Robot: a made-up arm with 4 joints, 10 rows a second.
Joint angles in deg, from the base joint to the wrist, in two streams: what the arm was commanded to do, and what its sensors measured. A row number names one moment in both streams.
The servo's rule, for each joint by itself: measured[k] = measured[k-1] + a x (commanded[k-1-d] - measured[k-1]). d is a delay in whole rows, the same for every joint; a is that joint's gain. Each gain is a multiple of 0.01, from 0.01 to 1. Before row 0 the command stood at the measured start. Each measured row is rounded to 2 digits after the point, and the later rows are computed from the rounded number. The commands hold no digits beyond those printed.
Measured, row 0: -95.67, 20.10, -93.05, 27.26
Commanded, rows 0 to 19: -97.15, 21.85, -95.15, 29.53; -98.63, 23.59, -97.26, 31.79; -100.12, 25.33, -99.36, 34.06; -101.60, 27.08, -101.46, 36.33; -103.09, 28.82, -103.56, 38.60; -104.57, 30.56, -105.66, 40.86; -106.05, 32.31, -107.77, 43.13; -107.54, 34.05, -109.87, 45.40; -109.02, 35.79, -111.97, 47.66; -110.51, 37.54, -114.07, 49.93; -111.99, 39.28, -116.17, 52.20; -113.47, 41.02, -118.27, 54.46; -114.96, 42.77, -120.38, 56.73; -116.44, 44.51, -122.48, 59.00; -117.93, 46.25, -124.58, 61.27; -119.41, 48.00, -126.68, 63.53; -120.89, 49.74, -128.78, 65.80; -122.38, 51.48, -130.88, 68.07; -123.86, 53.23, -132.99, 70.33; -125.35, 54.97, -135.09, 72.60
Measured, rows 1 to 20: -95.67, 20.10, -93.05, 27.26; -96.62, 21.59, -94.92, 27.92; -97.91, 23.29, -97.00, 29.04; -99.32, 25.02, -99.10, 30.50; -100.78, 26.77, -101.20, 32.19; -102.26, 28.51, -103.30, 34.05; -103.74, 30.25, -105.40, 36.02; -105.22, 32.00, -107.51, 38.08; -106.70, 33.74, -109.61, 40.20; -108.18, 35.48, -111.71, 42.36; -109.67, 37.23, -113.81, 44.56; -111.15, 38.97, -115.91, 46.78; -112.63, 40.71, -118.01, 49.01; -114.12, 42.46, -120.12, 51.25; -115.60, 44.20, -122.22, 53.50; -117.09, 45.94, -124.32, 55.75; -118.57, 47.69, -126.42, 58.01; -120.05, 49.43, -128.52, 60.27; -121.54, 51.17, -130.62, 62.53; -123.02, 52.92, -132.73, 64.79
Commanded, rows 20 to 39: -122.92, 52.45, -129.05, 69.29; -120.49, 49.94, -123.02, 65.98; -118.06, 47.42, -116.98, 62.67; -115.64, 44.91, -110.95, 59.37; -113.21, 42.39, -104.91, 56.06; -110.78, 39.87, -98.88, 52.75; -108.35, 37.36, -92.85, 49.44; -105.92, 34.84, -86.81, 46.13; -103.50, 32.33, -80.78, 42.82; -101.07, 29.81, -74.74, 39.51; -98.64, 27.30, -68.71, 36.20; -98.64, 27.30, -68.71, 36.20; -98.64, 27.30, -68.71, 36.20; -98.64, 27.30, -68.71, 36.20; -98.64, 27.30, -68.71, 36.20; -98.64, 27.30, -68.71, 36.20; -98.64, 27.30, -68.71, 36.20; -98.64, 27.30, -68.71, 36.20; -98.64, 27.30, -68.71, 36.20; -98.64, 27.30, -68.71, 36.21
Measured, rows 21 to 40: -124.51, 54.66, -134.83, 67.05; -123.49, 52.78, -129.69, 67.70; -121.57, 50.37, -123.75, 67.20; -119.32, 47.86, -117.72, 65.89; -116.96, 45.35, -111.69, 64.00; -114.56, 42.83, -105.66, 61.70; -112.14, 40.31, -99.63, 59.10; -109.71, 37.80, -93.60, 56.30; -107.28, 35.28, -87.56, 53.35; -104.86, 32.77, -81.53, 50.30; -102.43, 30.25, -75.49, 47.17; -100.00, 27.74, -69.46, 43.99; -99.13, 27.37, -68.79, 41.73; -98.82, 27.31, -68.72, 40.13; -98.70, 27.30, -68.71, 38.99; -98.66, 27.30, -68.71, 38.18; -98.65, 27.30, -68.71, 37.61; -98.64, 27.30, -68.71, 37.20; -98.64, 27.30, -68.71, 36.91; -98.64, 27.30, -68.71, 36.70
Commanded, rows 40 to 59: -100.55, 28.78, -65.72, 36.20; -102.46, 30.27, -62.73, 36.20; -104.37, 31.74, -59.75, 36.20; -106.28, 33.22, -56.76, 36.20; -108.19, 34.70, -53.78, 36.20; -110.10, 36.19, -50.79, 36.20; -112.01, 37.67, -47.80, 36.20; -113.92, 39.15, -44.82, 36.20; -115.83, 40.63, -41.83, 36.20; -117.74, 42.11, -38.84, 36.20; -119.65, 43.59, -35.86, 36.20; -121.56, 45.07, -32.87, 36.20; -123.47, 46.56, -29.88, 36.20; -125.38, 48.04, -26.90, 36.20; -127.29, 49.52, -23.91, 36.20; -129.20, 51.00, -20.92, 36.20; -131.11, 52.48, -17.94, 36.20; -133.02, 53.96, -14.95, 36.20; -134.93, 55.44, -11.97, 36.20; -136.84, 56.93, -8.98, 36.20
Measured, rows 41 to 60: -98.64, 27.30, -68.71, 36.56; -99.86, 28.56, -66.05, 36.46; -101.52, 30.01, -63.10, 36.38; -103.34, 31.48, -60.12, 36.33; -105.22, 32.96, -57.13, 36.29; -107.12, 34.44, -54.15, 36.26; -109.03, 35.93, -51.16, 36.24; -110.94, 37.41, -48.17, 36.23; -112.85, 38.89, -45.19, 36.22; -114.76, 40.37, -42.20, 36.21; -116.67, 41.85, -39.21, 36.21; -118.58, 43.33, -36.23, 36.21; -120.49, 44.81, -33.24, 36.21; -122.40, 46.30, -30.25, 36.21; -124.31, 47.78, -27.27, 36.21; -126.22, 49.26, -24.28, 36.21; -128.13, 50.74, -21.29, 36.21; -130.04, 52.22, -18.31, 36.21; -131.95, 53.70, -15.32, 36.21; -133.86, 55.18, -12.34, 36.21
